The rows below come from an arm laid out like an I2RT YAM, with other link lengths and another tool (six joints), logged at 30 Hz.
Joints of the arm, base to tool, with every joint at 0 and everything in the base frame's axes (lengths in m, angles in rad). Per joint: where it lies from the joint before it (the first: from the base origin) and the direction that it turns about. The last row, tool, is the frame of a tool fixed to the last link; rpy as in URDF.
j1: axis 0 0 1 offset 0 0 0.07
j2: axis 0 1 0 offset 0.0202 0.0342 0.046
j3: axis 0 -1 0 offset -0.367 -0.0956 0
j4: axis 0 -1 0 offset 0.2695 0.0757 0.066
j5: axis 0 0 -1 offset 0.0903 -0.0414 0.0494
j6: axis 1 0 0 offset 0.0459 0 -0.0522
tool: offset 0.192 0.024 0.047 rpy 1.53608 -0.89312 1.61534
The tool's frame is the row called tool.
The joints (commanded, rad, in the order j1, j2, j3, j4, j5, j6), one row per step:
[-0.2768, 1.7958, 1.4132, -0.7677, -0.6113, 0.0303]
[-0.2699, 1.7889, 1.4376, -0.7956, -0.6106, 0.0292]
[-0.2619, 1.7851, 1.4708, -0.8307, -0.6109, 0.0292]
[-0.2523, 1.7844, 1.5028, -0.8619, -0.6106, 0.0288]
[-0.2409, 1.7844, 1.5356, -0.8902, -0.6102, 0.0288]
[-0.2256, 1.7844, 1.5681, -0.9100, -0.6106, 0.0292]
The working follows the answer.
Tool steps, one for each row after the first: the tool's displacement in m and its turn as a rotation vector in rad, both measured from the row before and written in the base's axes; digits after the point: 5 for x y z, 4 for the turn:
[-0.00045, 0.00383, 0.00961, -0.0021, -0.0036, 0.0074]
[0.00014, 0.00440, 0.01085, -0.0002, -0.0019, 0.0081]
[0.00070, 0.00502, 0.00931, -0.0008, -0.0016, 0.0098]
[0.00129, 0.00583, 0.00974, -0.0015, -0.0043, 0.0112]
[0.00272, 0.00777, 0.01105, -0.0024, -0.0122, 0.0152]

Tool pose at each row, in the base's axes (x y z in m, rotation vector in rad; rounded; the steps above come from the unrounded poses):
[0.54366, -0.02147, 0.20424, -2.5481, -0.6531, -0.9107]
[0.54321, -0.01765, 0.21385, -2.5448, -0.6645, -0.9128]
[0.54335, -0.01325, 0.22470, -2.5399, -0.6750, -0.9126]
[0.54405, -0.00822, 0.23401, -2.5346, -0.6878, -0.9113]
[0.54534, -0.00240, 0.24374, -2.5283, -0.7035, -0.9130]
[0.54806, 0.00537, 0.25479, -2.5180, -0.7270, -0.9239]

